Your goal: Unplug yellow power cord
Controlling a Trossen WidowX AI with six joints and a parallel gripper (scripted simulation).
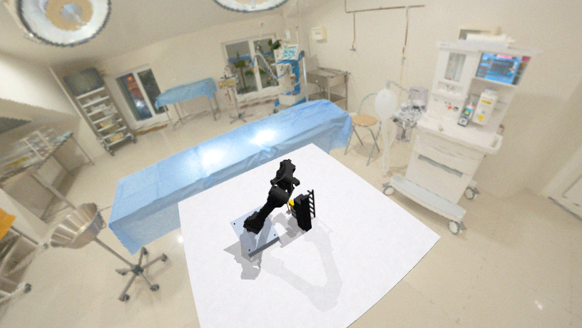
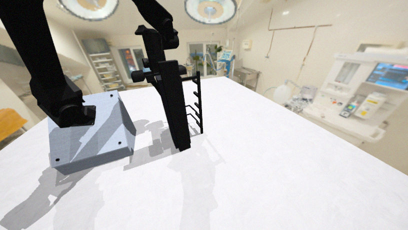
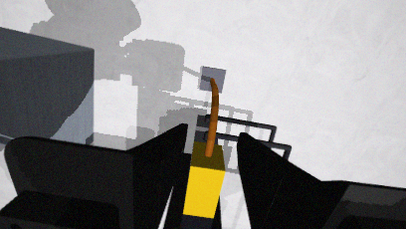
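My gripper tip is now 7 cm to the left of the yellow plug, 2 cm short of it and 1 cm above it.
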